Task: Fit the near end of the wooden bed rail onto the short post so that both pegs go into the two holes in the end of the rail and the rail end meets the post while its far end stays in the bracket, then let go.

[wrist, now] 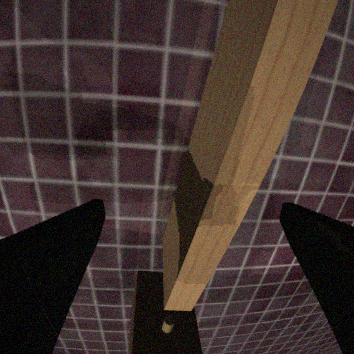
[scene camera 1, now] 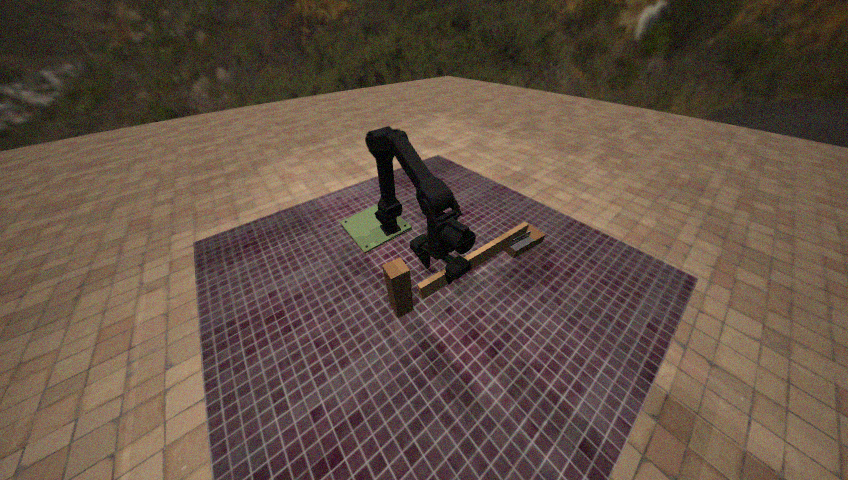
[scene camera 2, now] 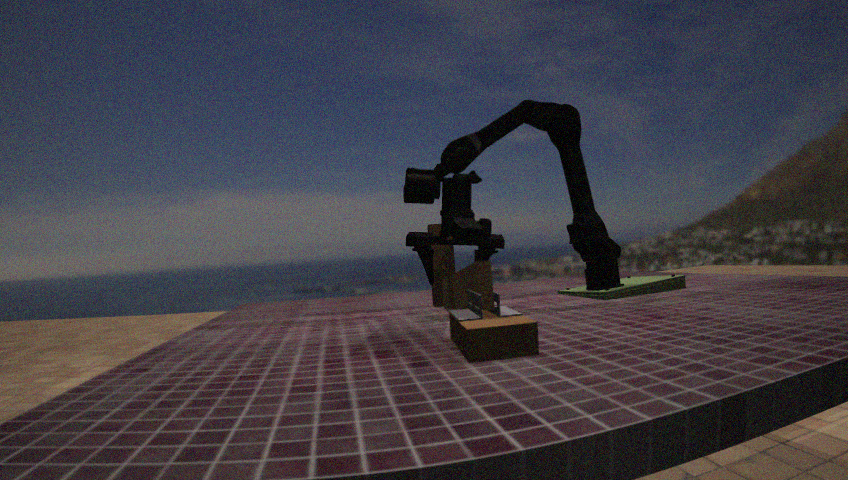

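Where they show: gripper, fingertip midpoint: point(wrist: 194, 209) point(scene camera 1: 438, 275); arm's base, origin of the base link: point(scene camera 1: 390, 228) point(scene camera 2: 604, 287).
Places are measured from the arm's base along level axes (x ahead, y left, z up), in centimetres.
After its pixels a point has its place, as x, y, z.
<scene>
The wooden rail point(scene camera 1: 493, 249) @(33.9, 21.7, 5.0) point(scene camera 2: 474, 279) @(33.9, 35.4, 6.5) point(wrist: 280, 75) @(33.0, 7.2, 5.7) runs from the bracket point(scene camera 1: 523, 244) point(scene camera 2: 496, 342) to beside the short post point(scene camera 1: 399, 291) @(35.7, -13.3, 10.3) point(scene camera 2: 441, 261) @(33.5, -9.9, 8.2) point(wrist: 150, 310) @(31.9, -9.9, 2.4). Its far end sits between the bracket's metal plates. Its near end is low, with a small gap to the post in scene camera 1. One peg point(wrist: 167, 326) @(33.0, -8.9, 4.1) shows on the post's dark face, just beyond the rail end in the wrist view; the other peg and the rail's holes do not show. My gripper point(scene camera 1: 440, 273) @(32.4, 1.0, 3.6) point(scene camera 2: 457, 279) @(32.4, 1.0, 3.6) point(wrist: 194, 209) @(32.4, 1.0, 3.6) is open, its fingers on either side of the rail near that end, holding nothing.
The arm stands on a green base plate point(scene camera 1: 363, 233) @(-3.0, -10.3, -0.2) point(scene camera 2: 654, 285) @(-8.8, 6.2, -0.1), behind the post in scene camera 1. Post, rail and bracket are on a purple tiled mat point(scene camera 1: 333, 380) @(41.8, -35.0, -1.6) point(scene camera 2: 238, 404) @(58.0, 56.8, -1.6) with a dark side edge. Beige paving point(scene camera 1: 119, 356) surrounds it.
</scene>
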